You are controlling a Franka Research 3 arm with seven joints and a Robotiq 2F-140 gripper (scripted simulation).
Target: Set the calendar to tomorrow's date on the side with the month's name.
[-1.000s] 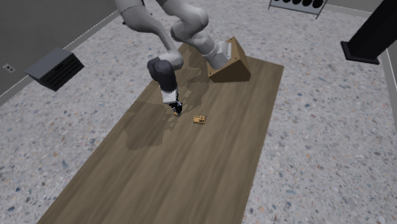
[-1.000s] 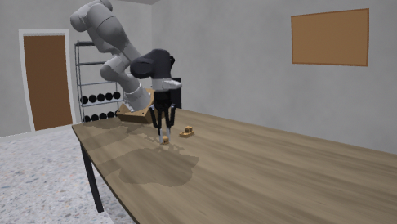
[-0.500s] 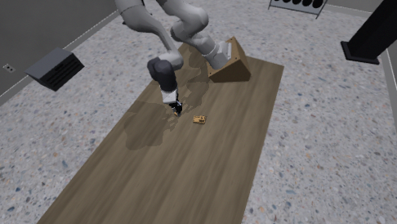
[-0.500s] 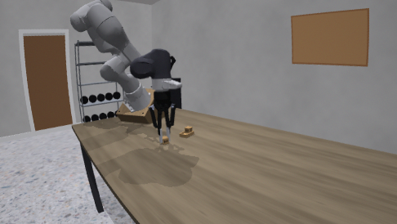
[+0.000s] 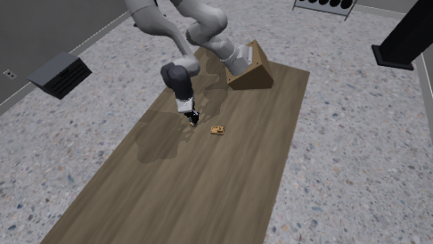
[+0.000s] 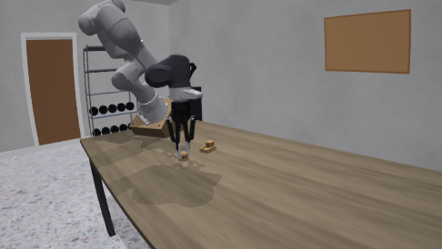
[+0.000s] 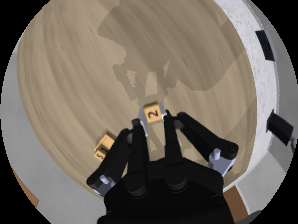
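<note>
Right now the cube is 30 mm below my hand. From my hand the other things lie so: tray: 150 mm to the left, 30 mm below.
</note>
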